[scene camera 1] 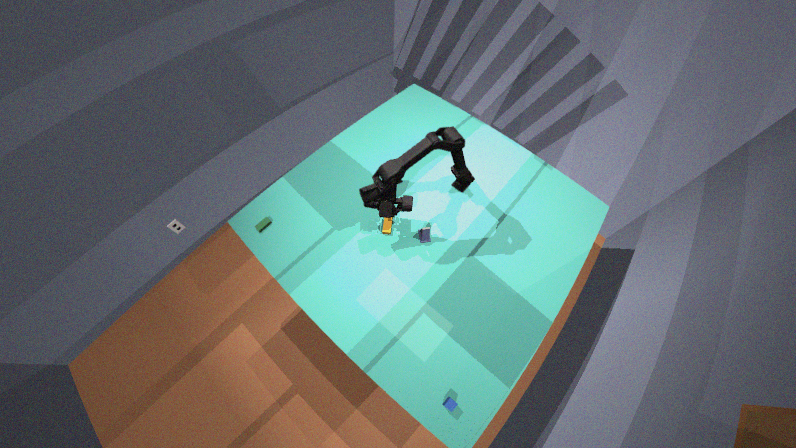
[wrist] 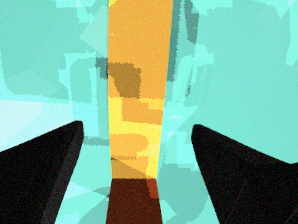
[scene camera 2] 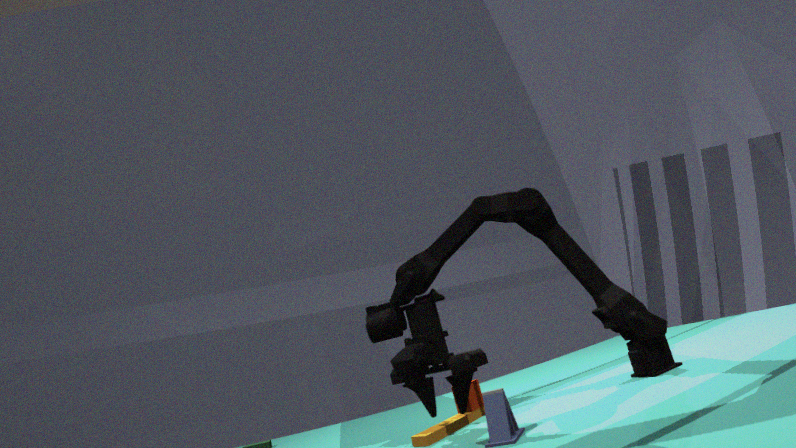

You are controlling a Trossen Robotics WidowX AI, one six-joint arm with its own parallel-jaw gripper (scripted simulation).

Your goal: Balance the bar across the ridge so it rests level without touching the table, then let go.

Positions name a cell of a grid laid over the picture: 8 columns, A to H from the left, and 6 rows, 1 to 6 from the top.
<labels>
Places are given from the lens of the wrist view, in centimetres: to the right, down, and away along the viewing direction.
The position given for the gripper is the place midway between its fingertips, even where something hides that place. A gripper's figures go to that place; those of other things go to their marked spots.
gripper (wrist: D4): -1, 1, 10
bar (wrist: D2): -1, -3, 10
</labels>
